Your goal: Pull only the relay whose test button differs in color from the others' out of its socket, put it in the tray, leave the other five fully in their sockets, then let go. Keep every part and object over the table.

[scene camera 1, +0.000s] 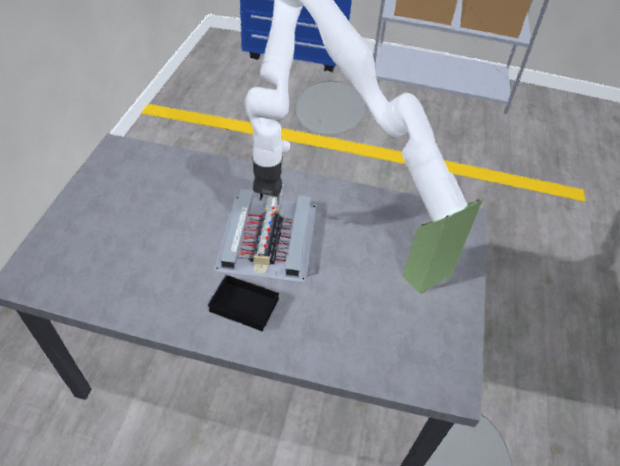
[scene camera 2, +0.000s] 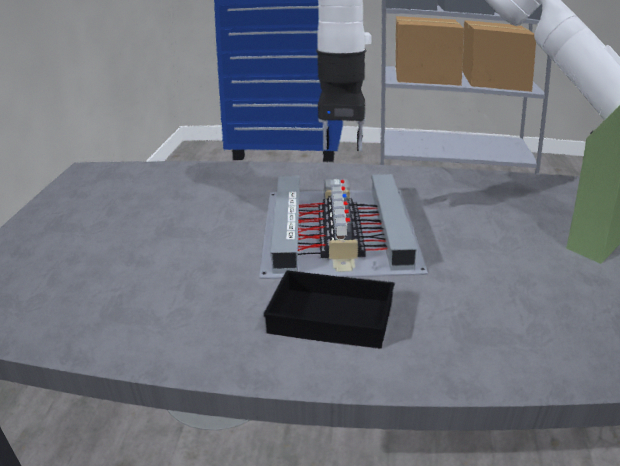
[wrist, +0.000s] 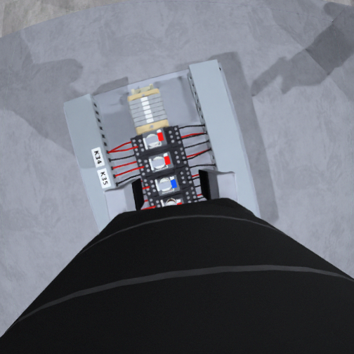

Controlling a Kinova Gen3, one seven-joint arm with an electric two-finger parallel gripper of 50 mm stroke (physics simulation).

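Where they show: gripper, between the fingertips: (scene camera 1: 270, 200) (scene camera 2: 343, 148); arm's base, origin of its link: (scene camera 1: 449, 214).
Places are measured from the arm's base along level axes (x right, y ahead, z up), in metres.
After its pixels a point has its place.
Note:
The relay with the blue test button (scene camera 1: 269, 222) (scene camera 2: 338, 196) (wrist: 166, 185) sits in its socket, third from the back of the row. The other relays (scene camera 2: 340, 211) @(x 0.034, y 0.492, z -0.220 m) (wrist: 160, 161) have red buttons and sit in their sockets; the nearest ones are hidden in the wrist view. My gripper (scene camera 1: 270, 197) @(x 0.083, y 0.486, z -0.124 m) (scene camera 2: 342, 149) @(x 0.083, y 0.486, z -0.124 m) (wrist: 170, 186) is open and empty, pointing down above the row. In the wrist view its fingers appear on either side of the blue-button relay, with height between them and the relays. The black tray (scene camera 1: 235, 318) @(x -0.242, y 0.521, z -0.261 m) (scene camera 2: 325, 333) @(x -0.242, y 0.518, z -0.263 m) stands empty in front of the panel.
Grey cable ducts (scene camera 1: 299, 230) @(x 0.081, y 0.396, z -0.235 m) (scene camera 2: 393, 215) @(x 0.047, y 0.398, z -0.235 m) (wrist: 220, 115) flank the row on the panel plate (scene camera 2: 310, 267) @(x -0.057, y 0.542, z -0.275 m), with red and black wires between. Terminal blocks (wrist: 146, 108) stand behind the relays. A green pedestal (scene camera 1: 433, 250) @(x -0.058, y 0.023, z -0.084 m) (scene camera 2: 596, 200) @(x -0.034, y 0.044, z -0.165 m) under the arm's base stands at the right.

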